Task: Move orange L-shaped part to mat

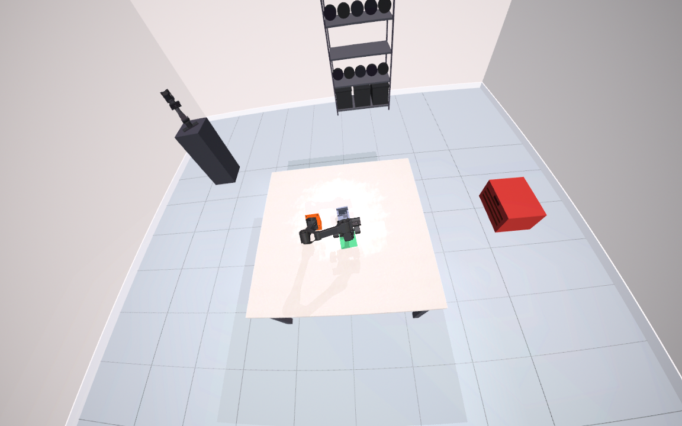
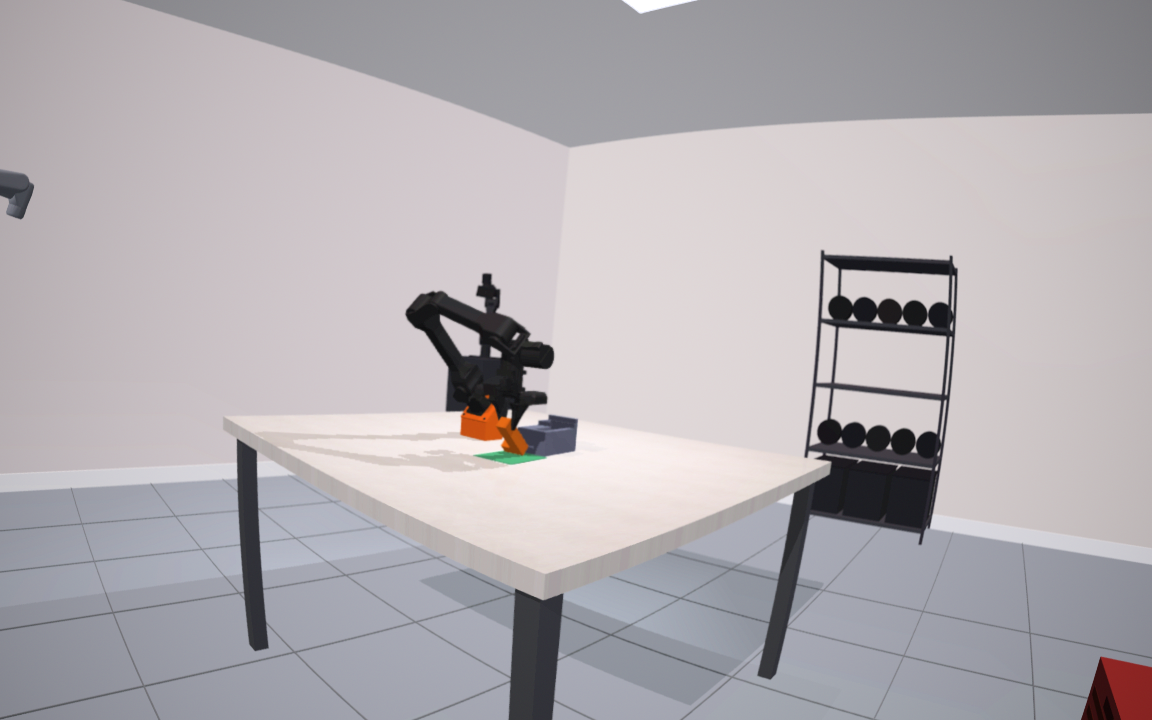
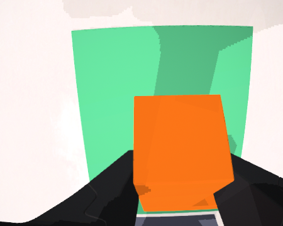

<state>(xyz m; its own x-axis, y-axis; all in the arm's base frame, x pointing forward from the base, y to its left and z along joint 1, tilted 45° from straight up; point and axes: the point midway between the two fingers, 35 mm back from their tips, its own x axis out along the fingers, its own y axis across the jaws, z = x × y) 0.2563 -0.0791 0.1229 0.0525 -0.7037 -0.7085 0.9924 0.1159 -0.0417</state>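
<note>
Now: gripper tip 3 cm to the right of the orange L-shaped part, 3 cm above it and 2 cm past it. From my gripper tip the other things lie so: green mat 9 cm below, 2 cm to the left.
</note>
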